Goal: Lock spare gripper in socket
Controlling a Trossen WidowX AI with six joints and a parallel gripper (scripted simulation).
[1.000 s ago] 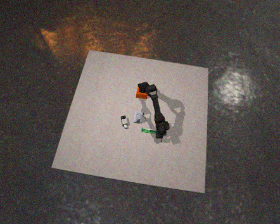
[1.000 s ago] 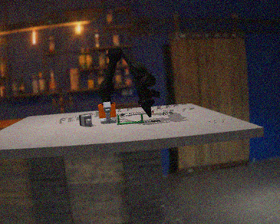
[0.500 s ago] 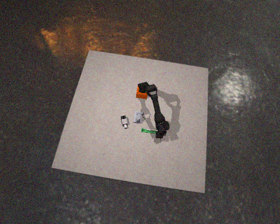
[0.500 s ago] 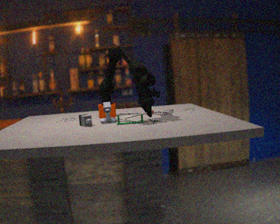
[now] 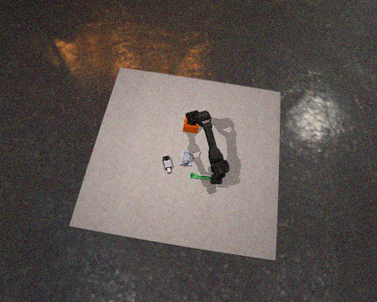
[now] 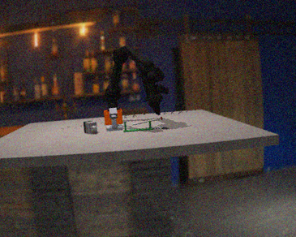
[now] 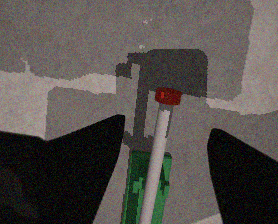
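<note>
The green pin cradle lies 20 mm ahead of my gripper tip, 100 mm to the right of it and 50 mm below it. From my gripper tip the other things lie so: mount: 60 mm behind, 230 mm to the right, 20 mm below; then spare gripper: 20 mm ahead, 340 mm to the right, 40 mm below.
</note>
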